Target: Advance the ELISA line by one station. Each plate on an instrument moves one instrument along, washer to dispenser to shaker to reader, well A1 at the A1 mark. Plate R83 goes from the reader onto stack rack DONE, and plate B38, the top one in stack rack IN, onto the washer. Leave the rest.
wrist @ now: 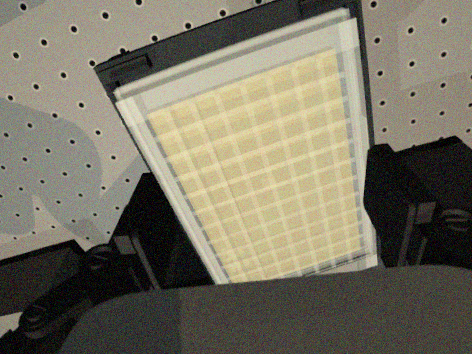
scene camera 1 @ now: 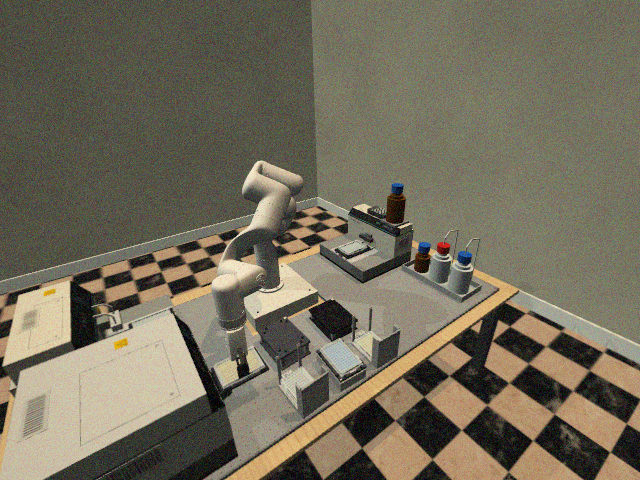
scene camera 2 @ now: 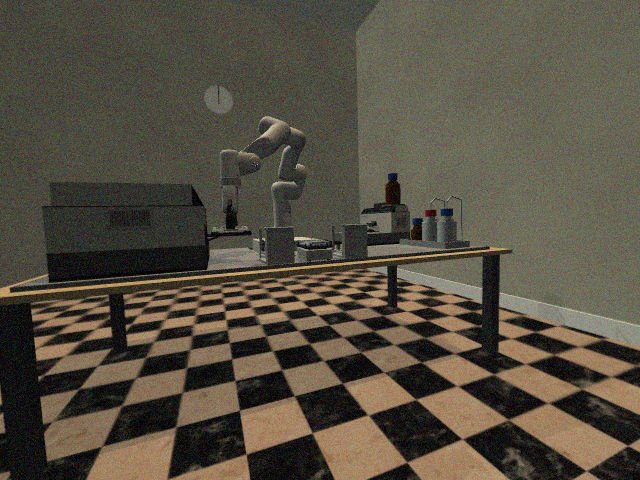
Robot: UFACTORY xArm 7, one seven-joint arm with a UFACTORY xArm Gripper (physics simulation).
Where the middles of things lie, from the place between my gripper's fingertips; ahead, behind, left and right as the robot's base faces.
Now: the pale yellow well plate [scene camera 1: 226,370] 10 mm to the right of my hand. Round my hand: bluish plate [scene camera 1: 343,360] 170 mm ahead, 260 mm to the left, 60 mm below.
